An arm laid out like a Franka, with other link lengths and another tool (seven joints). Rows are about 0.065 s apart.
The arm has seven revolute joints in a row. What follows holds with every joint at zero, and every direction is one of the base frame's. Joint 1 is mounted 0.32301 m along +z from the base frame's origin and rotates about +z. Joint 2 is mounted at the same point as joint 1 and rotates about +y. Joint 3 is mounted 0.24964 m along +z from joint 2 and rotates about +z. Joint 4 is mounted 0.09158 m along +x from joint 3 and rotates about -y. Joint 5 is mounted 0.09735 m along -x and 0.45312 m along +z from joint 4 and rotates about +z. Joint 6 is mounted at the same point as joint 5 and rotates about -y. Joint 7 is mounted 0.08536 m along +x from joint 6 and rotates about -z. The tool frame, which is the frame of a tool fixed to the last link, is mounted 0.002 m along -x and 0.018 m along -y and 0.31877 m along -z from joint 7; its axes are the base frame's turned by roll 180, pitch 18.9 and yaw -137.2 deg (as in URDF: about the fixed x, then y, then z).
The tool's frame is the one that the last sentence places.
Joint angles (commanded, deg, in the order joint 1, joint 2, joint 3, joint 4, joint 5, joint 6, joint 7), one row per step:
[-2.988, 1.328, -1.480, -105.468, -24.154, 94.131, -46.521]
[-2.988, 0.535, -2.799, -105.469, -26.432, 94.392, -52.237]
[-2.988, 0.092, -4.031, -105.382, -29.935, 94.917, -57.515]
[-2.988, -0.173, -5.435, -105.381, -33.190, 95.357, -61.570]
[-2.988, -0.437, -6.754, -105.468, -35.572, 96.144, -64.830]
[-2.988, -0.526, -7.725, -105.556, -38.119, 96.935, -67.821]
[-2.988, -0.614, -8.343, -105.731, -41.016, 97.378, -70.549]
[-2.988, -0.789, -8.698, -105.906, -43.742, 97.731, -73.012]
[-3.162, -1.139, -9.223, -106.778, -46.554, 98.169, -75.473]
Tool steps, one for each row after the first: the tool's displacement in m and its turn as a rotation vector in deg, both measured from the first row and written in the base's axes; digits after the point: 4 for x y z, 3 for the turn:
[0.0000, -0.0234, 0.0130, -0.965, 1.503, 4.494]
[0.0011, -0.0512, 0.0271, -3.210, 3.311, 9.015]
[-0.0009, -0.0793, 0.0387, -5.429, 5.198, 12.094]
[-0.0021, -0.1021, 0.0476, -6.986, 6.522, 14.485]
[-0.0022, -0.1217, 0.0557, -8.733, 8.081, 17.010]
[-0.0031, -0.1389, 0.0643, -10.783, 10.123, 19.521]
[-0.0031, -0.1524, 0.0737, -12.735, 12.071, 21.932]
[-0.0077, -0.1684, 0.0788, -14.468, 14.606, 24.103]

